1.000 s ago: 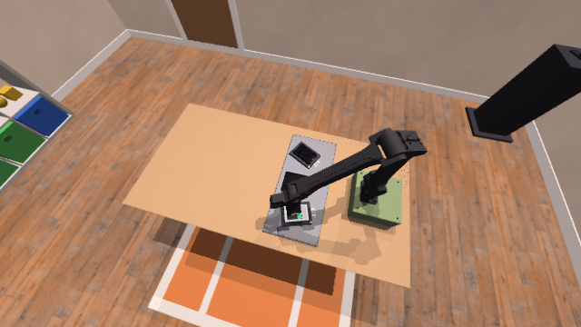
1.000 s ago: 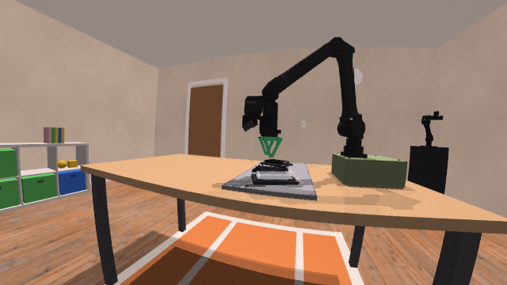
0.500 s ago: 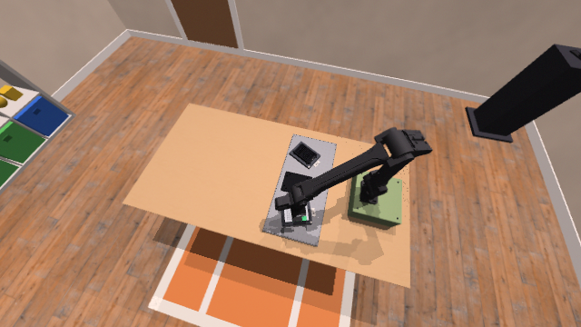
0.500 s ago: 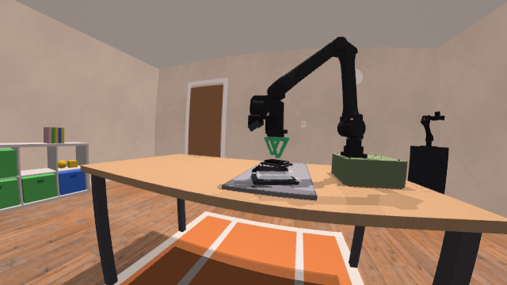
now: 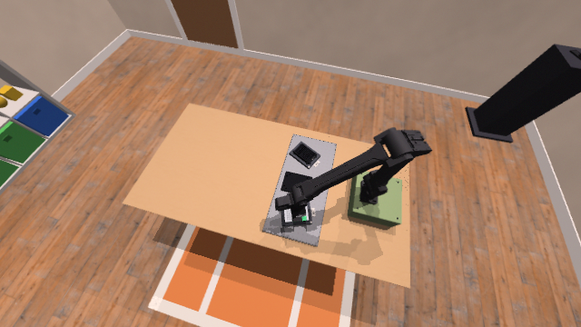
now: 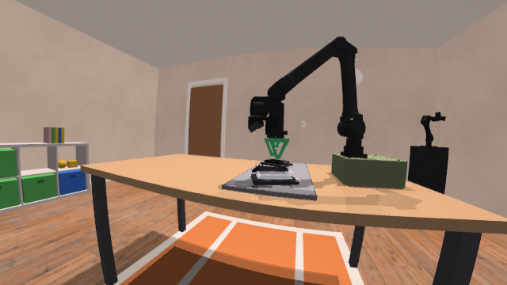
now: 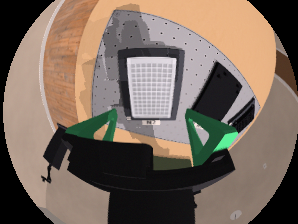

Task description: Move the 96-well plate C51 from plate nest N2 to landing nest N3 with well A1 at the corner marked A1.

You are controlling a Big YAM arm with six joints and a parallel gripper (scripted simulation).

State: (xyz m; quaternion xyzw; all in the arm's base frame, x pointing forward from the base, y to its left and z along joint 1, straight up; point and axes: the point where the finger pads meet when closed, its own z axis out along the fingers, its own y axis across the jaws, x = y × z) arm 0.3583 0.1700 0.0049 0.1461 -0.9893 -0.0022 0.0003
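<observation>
Right now the white 96-well plate is 80 mm below my hand. Round my hand: dark plate (380 mm to the right, 80 mm below, 20 mm ahead); black nest (170 mm to the right, 90 mm below, 30 mm ahead).
</observation>
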